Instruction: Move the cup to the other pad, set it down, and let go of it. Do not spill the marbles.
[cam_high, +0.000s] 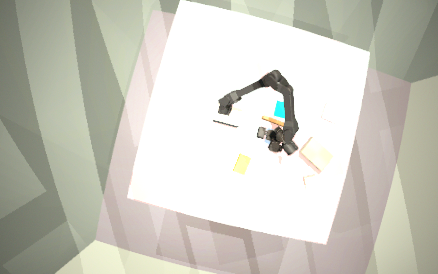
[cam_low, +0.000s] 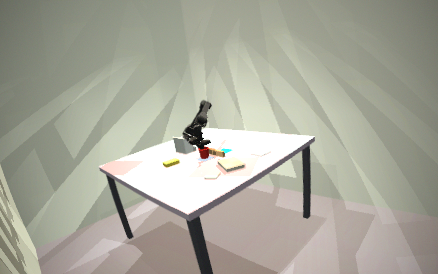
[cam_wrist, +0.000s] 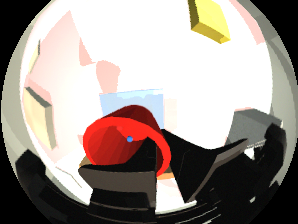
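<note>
The pale blue pad lies 3 cm ahead of my gripper tip and 5 cm below it. Round my gripper tip: wooden bar 5 cm ahead, 9 cm to the left, 3 cm below; cyan pad 6 cm ahead, 17 cm to the left, 5 cm below; red cup 3 cm ahead.
</note>
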